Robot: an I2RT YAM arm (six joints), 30 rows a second.
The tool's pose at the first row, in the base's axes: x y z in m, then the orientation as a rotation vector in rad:
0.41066 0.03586 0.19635 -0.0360 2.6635 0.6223
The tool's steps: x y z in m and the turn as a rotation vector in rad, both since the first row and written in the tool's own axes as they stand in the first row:
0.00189 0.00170 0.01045 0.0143 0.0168 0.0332
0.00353 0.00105 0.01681 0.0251 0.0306 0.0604
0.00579 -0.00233 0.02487 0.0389 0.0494 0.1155
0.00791 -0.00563 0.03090 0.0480 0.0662 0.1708
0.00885 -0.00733 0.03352 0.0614 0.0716 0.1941
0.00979 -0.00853 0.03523 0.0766 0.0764 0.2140
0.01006 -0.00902 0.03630 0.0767 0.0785 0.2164
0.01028 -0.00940 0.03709 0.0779 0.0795 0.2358
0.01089 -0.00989 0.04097 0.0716 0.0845 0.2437
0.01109 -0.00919 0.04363 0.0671 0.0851 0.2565
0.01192 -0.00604 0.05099 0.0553 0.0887 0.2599
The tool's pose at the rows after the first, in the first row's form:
0.41269 0.04201 0.18776 0.0071 2.6896 0.6160
0.41367 0.04427 0.18164 0.0425 2.7103 0.6119
0.41503 0.04484 0.17273 0.1157 2.7398 0.6129
0.41575 0.04460 0.16558 0.1894 2.7644 0.6196
0.41607 0.04426 0.16235 0.2241 2.7753 0.6089
0.41600 0.04397 0.16008 0.2548 2.7854 0.5944
0.41621 0.04401 0.15889 0.2576 2.7876 0.5953
0.41635 0.04402 0.15800 0.2847 2.7900 0.5995
0.41732 0.04529 0.15438 0.2926 2.7936 0.6112
0.41806 0.04708 0.15241 0.3091 2.7935 0.6214
0.41973 0.05314 0.14738 0.3095 2.7939 0.6393

